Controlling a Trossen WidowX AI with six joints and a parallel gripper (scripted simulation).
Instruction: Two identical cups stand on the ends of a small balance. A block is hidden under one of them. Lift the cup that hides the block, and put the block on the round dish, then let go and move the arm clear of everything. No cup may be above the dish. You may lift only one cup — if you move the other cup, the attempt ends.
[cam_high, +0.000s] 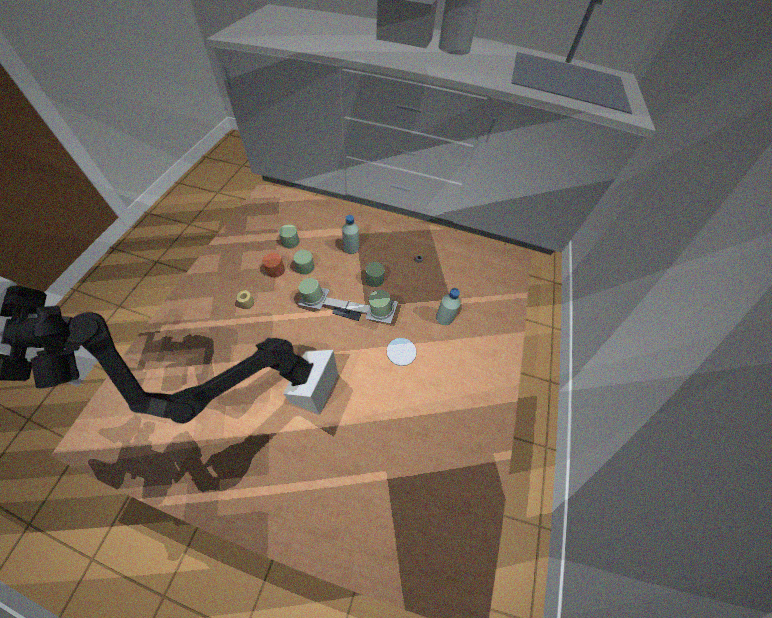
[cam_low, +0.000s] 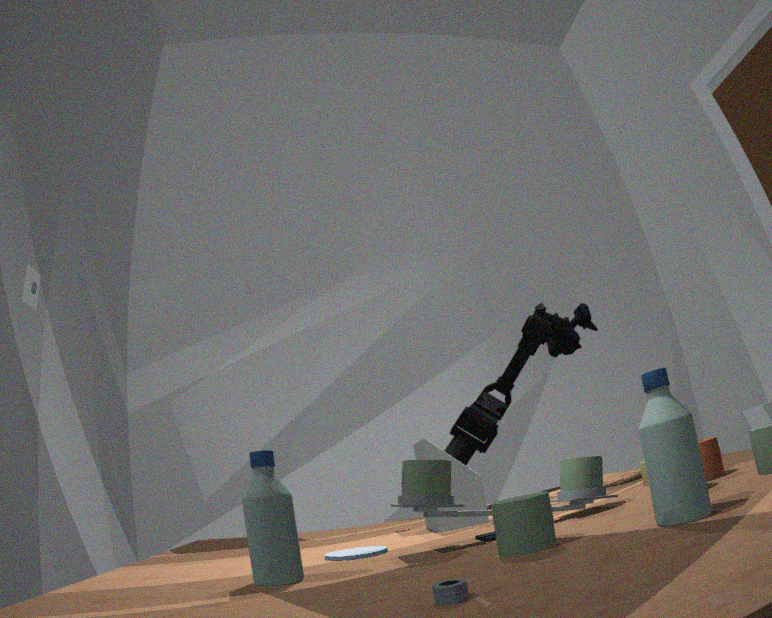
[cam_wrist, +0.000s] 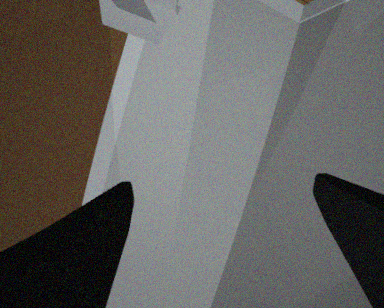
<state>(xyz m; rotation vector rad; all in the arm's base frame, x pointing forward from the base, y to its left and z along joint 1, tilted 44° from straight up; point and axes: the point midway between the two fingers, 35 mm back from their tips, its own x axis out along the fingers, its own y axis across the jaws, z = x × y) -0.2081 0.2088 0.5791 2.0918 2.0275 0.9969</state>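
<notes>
My gripper tip is now 500 mm short of the green cup, 460 mm to the left of it and 370 mm above it. Also, from my gripper tip: orange cup (610 mm ahead, 390 mm below, 280 mm to the right); then pale blue round dish (840 mm to the right, 420 mm below, 380 mm ahead); then grey block (500 mm ahead, 480 mm to the right, 390 mm below).
</notes>
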